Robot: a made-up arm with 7 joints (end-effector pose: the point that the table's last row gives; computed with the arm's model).
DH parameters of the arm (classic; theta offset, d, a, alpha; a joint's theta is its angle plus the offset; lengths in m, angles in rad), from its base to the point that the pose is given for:
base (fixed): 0 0.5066 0.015 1.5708
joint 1: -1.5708 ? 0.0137 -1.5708
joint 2: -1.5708 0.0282 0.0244 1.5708
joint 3: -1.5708 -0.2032 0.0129 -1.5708
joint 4: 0 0.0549 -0.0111 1.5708
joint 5: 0 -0.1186 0.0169 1.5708
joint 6: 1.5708 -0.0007 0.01 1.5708
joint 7: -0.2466 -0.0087 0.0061 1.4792
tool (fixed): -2.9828 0.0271 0 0
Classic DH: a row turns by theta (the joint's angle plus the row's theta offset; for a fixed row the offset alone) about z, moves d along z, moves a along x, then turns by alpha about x.
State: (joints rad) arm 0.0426 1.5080 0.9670 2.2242 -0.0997 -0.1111 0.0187
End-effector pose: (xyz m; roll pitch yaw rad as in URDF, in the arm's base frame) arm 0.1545 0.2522 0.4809 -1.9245 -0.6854 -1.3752
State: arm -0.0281 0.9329 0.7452 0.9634 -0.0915 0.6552 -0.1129
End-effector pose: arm 0.1549 0.3130 0.3057 2.5342 0.0198 1.4930
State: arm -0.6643 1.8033 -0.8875 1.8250 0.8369 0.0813 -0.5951
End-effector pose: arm -0.0390 0.2958 0.3855 3.1158 0.7867 0.4927
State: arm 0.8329 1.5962 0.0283 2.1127 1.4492 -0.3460 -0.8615
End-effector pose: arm 0.1618 0.2283 0.5238 0.5022 -1.0019 1.2480
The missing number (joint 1, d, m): -0.1128
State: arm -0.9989 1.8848 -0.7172 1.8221 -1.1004 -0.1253 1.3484
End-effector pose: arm -0.0032 0.3206 0.4367 0.4962 0.3701 2.1166
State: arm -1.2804 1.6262 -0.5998 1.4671 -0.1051 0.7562 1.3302
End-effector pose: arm -0.0902 0.3097 0.4102 -0.6872 0.1186 2.7492
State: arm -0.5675 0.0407 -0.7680 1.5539 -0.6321 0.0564 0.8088
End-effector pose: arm -0.0779 -0.0033 0.2913 1.5769 0.3809 -1.5057
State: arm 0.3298 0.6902 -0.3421 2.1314 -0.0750 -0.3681 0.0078
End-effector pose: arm 0.1565 0.1094 0.3309 2.9220 -0.9428 -1.1720
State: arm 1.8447 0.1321 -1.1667 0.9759 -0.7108 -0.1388 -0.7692
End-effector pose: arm 0.3129 0.0211 0.5942 -1.4985 -0.7380 -2.1926
